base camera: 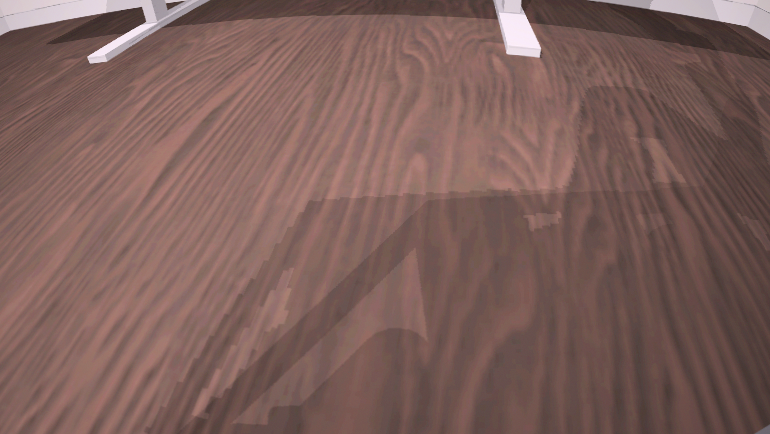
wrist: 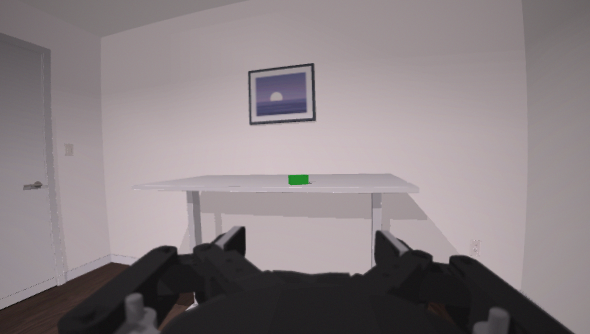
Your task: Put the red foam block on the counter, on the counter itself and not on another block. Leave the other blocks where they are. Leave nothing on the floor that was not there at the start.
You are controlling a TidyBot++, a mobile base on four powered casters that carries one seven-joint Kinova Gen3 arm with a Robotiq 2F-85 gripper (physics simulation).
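My gripper is open in the wrist view, its two fingers wide apart with nothing between them. A white table stands ahead, beyond the fingers, against the far wall; whether it is the counter I cannot tell. A green block sits on its top, near the middle. The red foam block does not show in either view. In the base camera view, two white feet of the table rest on the wooden floor at the top.
A framed picture hangs on the wall above the table. A grey door is at the left. A wall outlet is low at the right. Shadows fall across the wooden floor.
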